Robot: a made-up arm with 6 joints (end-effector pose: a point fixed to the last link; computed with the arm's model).
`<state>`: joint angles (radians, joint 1 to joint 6).
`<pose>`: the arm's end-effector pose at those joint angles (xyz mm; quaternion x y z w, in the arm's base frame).
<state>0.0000 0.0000 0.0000 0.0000 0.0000 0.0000</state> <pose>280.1 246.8 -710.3 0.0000 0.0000 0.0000 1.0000</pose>
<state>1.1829 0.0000 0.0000 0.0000 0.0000 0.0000</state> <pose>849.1 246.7 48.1 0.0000 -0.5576 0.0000 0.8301</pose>
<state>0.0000 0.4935 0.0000 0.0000 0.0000 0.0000</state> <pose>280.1 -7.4 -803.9 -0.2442 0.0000 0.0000 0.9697</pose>
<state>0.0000 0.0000 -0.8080 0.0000 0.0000 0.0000</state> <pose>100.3 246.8 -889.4 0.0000 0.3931 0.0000 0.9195</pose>
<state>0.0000 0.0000 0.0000 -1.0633 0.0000 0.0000</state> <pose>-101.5 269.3 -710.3 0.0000 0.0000 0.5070 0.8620</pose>
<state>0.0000 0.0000 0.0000 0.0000 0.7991 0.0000</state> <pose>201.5 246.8 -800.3 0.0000 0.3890 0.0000 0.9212</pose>
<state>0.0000 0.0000 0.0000 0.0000 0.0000 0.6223</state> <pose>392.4 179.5 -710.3 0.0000 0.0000 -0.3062 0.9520</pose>
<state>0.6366 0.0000 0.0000 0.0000 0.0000 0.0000</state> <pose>702.5 246.8 -386.5 0.0000 -0.3129 0.0000 0.9498</pose>
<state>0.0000 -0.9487 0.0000 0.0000 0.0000 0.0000</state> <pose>280.1 488.2 -265.0 0.4568 0.0000 0.0000 0.8896</pose>
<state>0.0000 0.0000 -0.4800 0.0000 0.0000 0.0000</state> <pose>190.5 246.8 -834.9 0.0000 0.2377 0.0000 0.9713</pose>
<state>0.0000 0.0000 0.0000 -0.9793 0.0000 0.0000</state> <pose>-72.7 282.5 -710.3 0.0000 0.0000 0.4703 0.8825</pose>
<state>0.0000 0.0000 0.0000 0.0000 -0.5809 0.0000</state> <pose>282.5 246.8 -622.4 0.0000 -0.2864 0.0000 0.9581</pose>
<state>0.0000 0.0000 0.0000 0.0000 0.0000 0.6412</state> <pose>395.1 176.4 -710.3 0.0000 0.0000 -0.3151 0.9490</pose>
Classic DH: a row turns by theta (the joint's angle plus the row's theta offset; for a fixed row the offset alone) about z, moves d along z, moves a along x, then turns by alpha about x. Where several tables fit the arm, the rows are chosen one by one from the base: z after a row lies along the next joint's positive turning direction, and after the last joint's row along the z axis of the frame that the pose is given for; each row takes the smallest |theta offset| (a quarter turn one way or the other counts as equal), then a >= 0, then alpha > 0; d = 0 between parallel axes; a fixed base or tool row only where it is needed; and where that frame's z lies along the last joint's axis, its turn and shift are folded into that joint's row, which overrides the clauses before.
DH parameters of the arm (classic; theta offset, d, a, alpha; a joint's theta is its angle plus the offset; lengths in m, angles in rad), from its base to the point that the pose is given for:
base (fixed): 0 0.0925 0 1.5708
joint 1: -1.5708 0.0661 0.345 1.5708
joint 2: 0 0.0193 0.3371 -1.5708
joint 3: 1.5708 0.0003 0.0894 1.5708
joint 4: 0 0.0727 0.0641 1.5708
joint 5: 0 0.1049 0.0975 -1.5708
joint 6: -1.3424 0 0.2138 3.1416
tool (fixed): -1.3424 -0.048 0 0

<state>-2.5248 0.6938 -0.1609 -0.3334 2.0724 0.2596</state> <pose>-429.8 -219.9 923.0 0.3607 -0.5646 -0.2884 0.6840</pose>
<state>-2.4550 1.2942 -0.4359 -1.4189 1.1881 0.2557</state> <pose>-153.9 -515.5 760.6 0.0945 -0.5194 -0.6077 0.5933</pose>
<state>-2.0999 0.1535 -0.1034 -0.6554 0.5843 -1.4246</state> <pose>-601.1 -10.5 541.7 -0.7458 -0.5927 -0.2963 0.0676</pose>
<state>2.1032 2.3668 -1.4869 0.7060 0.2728 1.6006</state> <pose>-172.8 -448.9 -226.7 -0.2760 -0.2377 0.6701 0.6467</pose>
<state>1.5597 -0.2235 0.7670 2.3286 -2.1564 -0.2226</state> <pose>512.6 -290.2 249.0 -0.0781 0.3085 0.9473 0.0373</pose>
